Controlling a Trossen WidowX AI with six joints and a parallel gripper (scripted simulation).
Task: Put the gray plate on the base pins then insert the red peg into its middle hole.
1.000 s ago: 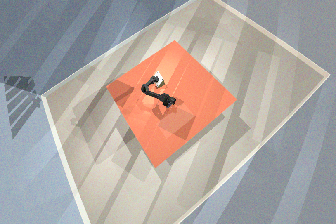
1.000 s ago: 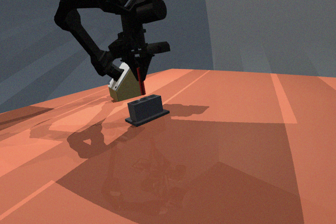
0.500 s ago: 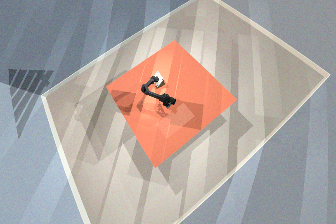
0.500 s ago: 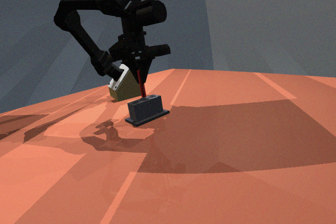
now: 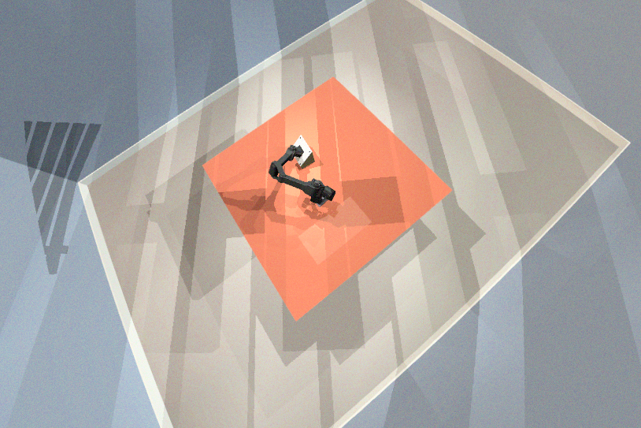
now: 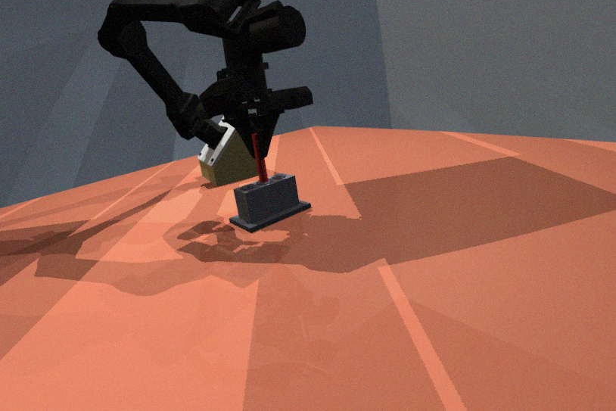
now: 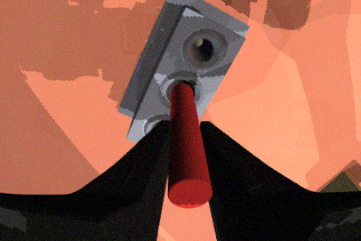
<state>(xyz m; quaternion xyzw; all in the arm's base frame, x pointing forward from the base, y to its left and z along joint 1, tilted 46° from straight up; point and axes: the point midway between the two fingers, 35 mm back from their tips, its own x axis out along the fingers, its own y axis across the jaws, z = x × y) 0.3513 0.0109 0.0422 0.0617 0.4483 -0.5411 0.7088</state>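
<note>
My gripper tip is right at the red peg. Round my gripper tip: dark base: 90 mm below; then gray plate: 50 mm below.
</note>
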